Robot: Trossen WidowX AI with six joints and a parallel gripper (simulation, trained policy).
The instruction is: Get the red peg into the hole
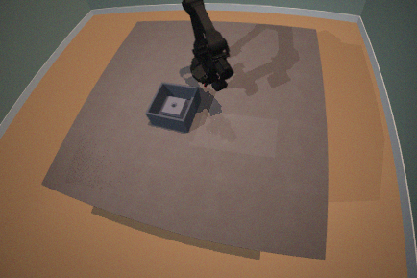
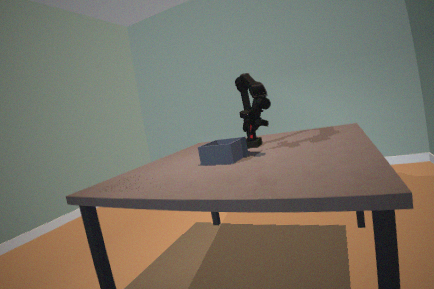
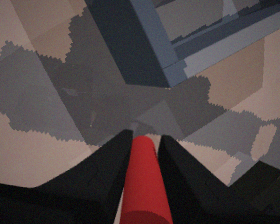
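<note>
The pale plate is 8 cm ahead of my gripper tip, 14 cm to the right of it and 6 cm below it. Also, from my gripper tip: red peg: 1 cm to the left, 2 cm above; box: 8 cm ahead, 14 cm to the right, 8 cm below.
</note>
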